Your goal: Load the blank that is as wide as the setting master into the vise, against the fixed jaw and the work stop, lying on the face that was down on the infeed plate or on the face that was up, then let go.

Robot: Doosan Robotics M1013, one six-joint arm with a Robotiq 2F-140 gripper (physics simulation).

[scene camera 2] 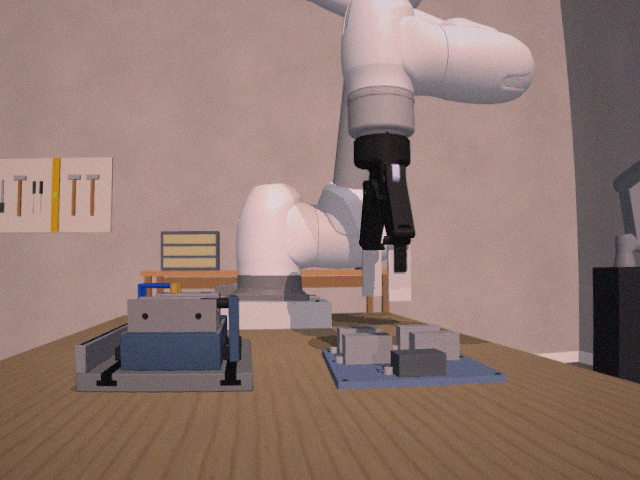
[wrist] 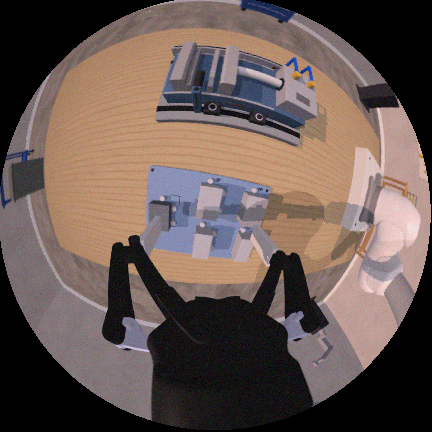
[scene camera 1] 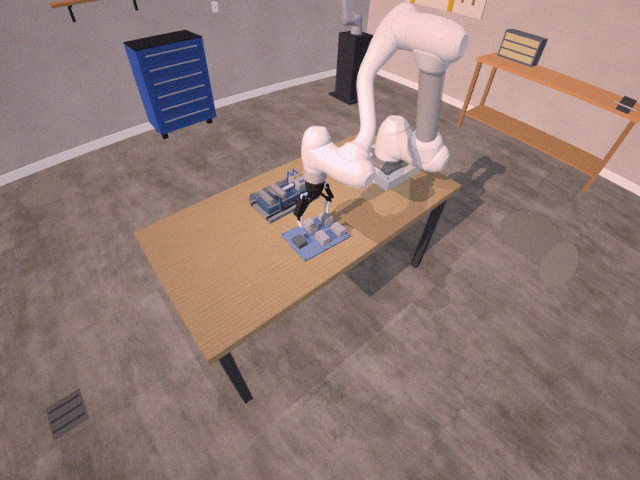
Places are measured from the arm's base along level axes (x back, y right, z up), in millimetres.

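Where they show: gripper, fingertip midpoint: point(scene camera 2: 384, 298) point(wrist: 207, 228) point(scene camera 1: 313, 218); arm's base at its link origin: point(scene camera 2: 269, 298) point(wrist: 369, 201) point(scene camera 1: 386, 162).
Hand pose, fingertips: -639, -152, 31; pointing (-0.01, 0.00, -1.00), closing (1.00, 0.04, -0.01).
Observation:
Things, the pixels of their centre, and the offset from my fingertips, as dx, dy, dz. Level surfaces: height alone.
- dark grey setting master at the middle of its body: point(scene camera 2: 417, 362) point(wrist: 159, 215) point(scene camera 1: 299, 241) -92, -20, -70
- vise at the middle of its body: point(scene camera 2: 178, 331) point(wrist: 242, 78) point(scene camera 1: 283, 193) +19, +269, -41
- wooden table at its surface level: dz -91
The dark grey setting master point(scene camera 1: 299, 240) point(scene camera 2: 418, 362) point(wrist: 160, 215) sits on the blue infeed plate point(scene camera 2: 480, 373) point(wrist: 162, 180). Several light grey blanks stand on the plate; in the wrist view two are in the upper row, one blank point(wrist: 210, 200) and another point(wrist: 253, 206), and two below, one blank point(wrist: 202, 243) and another point(wrist: 244, 245). My gripper point(scene camera 1: 313, 215) point(scene camera 2: 385, 295) point(wrist: 207, 228) is open and empty above them. The vise point(scene camera 1: 279, 201) point(scene camera 2: 173, 351) shows the fixed jaw point(wrist: 184, 65), the moving jaw point(wrist: 229, 70) and the blue work stop arm point(wrist: 196, 100). No blank shows between the jaws.
The vise base point(scene camera 2: 165, 382) point(wrist: 225, 124) stands beside the infeed plate on the wooden table point(scene camera 1: 206, 268). Blue hooked pieces with yellow ends rise at its screw end. Small light pins stand on the plate beside the blocks. The arm's base point(scene camera 1: 395, 178) is at the table's far end.

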